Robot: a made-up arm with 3 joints. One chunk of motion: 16 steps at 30 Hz.
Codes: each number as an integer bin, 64 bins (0 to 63) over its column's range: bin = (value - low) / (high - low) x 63, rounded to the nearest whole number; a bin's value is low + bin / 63 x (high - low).
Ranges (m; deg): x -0.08..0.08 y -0.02..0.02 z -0.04..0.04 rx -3..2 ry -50..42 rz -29..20
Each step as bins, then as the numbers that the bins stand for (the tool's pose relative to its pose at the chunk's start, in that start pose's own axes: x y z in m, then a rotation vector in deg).
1 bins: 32 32 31 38 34 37
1 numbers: 0.0013 0.0003 -0.0006 0.02 -0.35 -0.22
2 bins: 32 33 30 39 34 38
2 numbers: 0.0013 0.0010 -0.0019 0.10 -0.35 0.56
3 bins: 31 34 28 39 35 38
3 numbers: -0.0013 0.0016 -0.0044 0.10 1.11 0.56
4 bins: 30 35 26 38 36 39
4 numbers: -0.0038 0.0022 -0.0070 0.02 2.57 1.33
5 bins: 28 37 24 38 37 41
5 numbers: -0.0089 0.0035 -0.0095 0.02 4.03 2.89
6 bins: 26 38 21 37 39 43
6 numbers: -0.0140 0.0041 -0.0133 -0.06 6.95 4.44
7 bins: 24 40 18 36 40 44
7 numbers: -0.0190 0.0054 -0.0171 -0.14 8.41 5.22
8 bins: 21 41 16 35 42 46
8 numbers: -0.0267 0.0060 -0.0197 -0.22 11.33 6.78
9 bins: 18 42 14 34 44 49
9 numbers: -0.0343 0.0067 -0.0222 -0.30 14.25 9.11
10 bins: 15 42 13 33 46 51
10 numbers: -0.0419 0.0067 -0.0235 -0.38 17.17 10.67
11 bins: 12 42 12 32 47 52
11 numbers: -0.0495 0.0067 -0.0248 -0.46 18.63 11.44
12 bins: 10 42 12 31 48 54
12 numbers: -0.0546 0.0067 -0.0248 -0.54 20.10 13.00
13 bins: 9 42 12 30 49 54
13 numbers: -0.0571 0.0067 -0.0248 -0.62 21.56 13.00
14 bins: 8 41 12 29 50 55
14 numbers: -0.0597 0.0060 -0.0248 -0.70 23.02 13.78
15 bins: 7 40 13 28 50 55
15 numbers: -0.0622 0.0054 -0.0235 -0.78 23.02 13.78
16 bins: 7 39 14 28 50 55
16 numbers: -0.0622 0.0048 -0.0222 -0.78 23.02 13.78
